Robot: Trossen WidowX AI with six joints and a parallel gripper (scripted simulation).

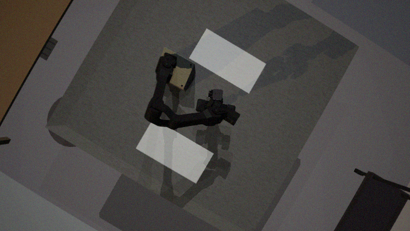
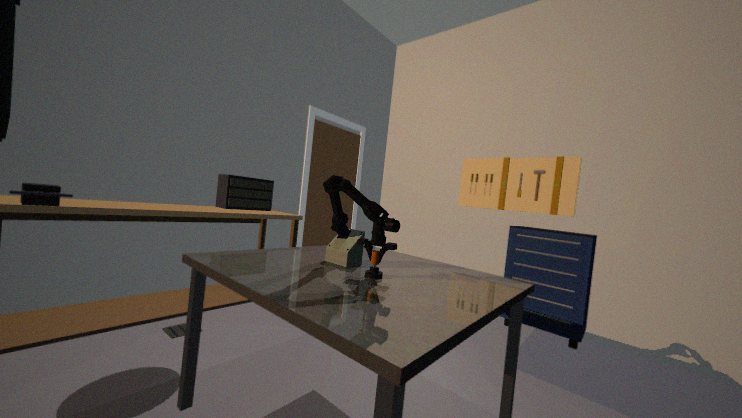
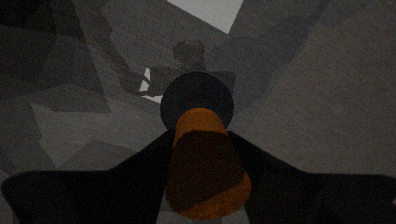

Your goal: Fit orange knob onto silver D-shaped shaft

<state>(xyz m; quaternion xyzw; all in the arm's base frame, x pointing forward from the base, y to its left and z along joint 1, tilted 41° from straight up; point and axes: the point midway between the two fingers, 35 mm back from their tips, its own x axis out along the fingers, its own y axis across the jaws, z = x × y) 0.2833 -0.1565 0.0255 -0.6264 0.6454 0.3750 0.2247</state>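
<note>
Right now the orange knob is 30 mm above my gripper tip. Also, from my gripper tip: dark round pedestal: 40 mm below.
</note>
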